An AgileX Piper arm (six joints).
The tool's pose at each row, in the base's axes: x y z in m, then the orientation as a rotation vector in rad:
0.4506, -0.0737, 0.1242, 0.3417, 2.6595, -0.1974
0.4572, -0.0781, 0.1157, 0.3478, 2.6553, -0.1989
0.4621, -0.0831, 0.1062, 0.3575, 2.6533, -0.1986
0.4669, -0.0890, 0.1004, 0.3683, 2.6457, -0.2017
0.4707, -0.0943, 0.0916, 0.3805, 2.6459, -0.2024
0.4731, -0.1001, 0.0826, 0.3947, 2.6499, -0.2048
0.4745, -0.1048, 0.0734, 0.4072, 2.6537, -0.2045
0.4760, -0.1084, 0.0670, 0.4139, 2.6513, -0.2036
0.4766, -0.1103, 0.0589, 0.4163, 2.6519, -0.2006
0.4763, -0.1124, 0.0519, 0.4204, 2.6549, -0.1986
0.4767, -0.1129, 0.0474, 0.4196, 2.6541, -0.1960
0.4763, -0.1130, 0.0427, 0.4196, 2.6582, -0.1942
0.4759, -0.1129, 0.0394, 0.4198, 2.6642, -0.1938
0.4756, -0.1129, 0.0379, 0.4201, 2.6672, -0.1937
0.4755, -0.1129, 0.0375, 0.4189, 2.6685, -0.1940
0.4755, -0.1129, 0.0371, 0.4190, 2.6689, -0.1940
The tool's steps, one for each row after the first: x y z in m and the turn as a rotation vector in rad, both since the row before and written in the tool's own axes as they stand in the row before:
-0.0028, -0.0017, 0.0111, 0.0019, -0.0032, 0.0046
-0.0010, -0.0027, 0.0115, 0.0014, -0.0004, 0.0071
-0.0028, -0.0038, 0.0083, 0.0037, -0.0058, 0.0081
-0.0004, -0.0032, 0.0105, 0.0027, 0.0022, 0.0083
0.0007, -0.0041, 0.0102, 0.0045, 0.0063, 0.0087
0.0018, -0.0033, 0.0097, 0.0023, 0.0059, 0.0080
0.0007, -0.0024, 0.0071, 0.0004, -0.0011, 0.0052
0.0027, -0.0010, 0.0078, -0.0016, 0.0012, 0.0020
0.0029, -0.0016, 0.0065, -0.0004, 0.0038, 0.0026
0.0015, 0.0000, 0.0043, -0.0020, -0.0008, 0.0000
0.0024, 0.0001, 0.0040, -0.0009, 0.0041, -0.0004
0.0018, 0.0002, 0.0028, 0.0002, 0.0059, -0.0008
0.0009, 0.0000, 0.0012, 0.0002, 0.0030, -0.0003
0.0003, 0.0000, 0.0003, 0.0001, 0.0010, -0.0011
0.0002, 0.0000, 0.0004, 0.0000, 0.0004, 0.0000

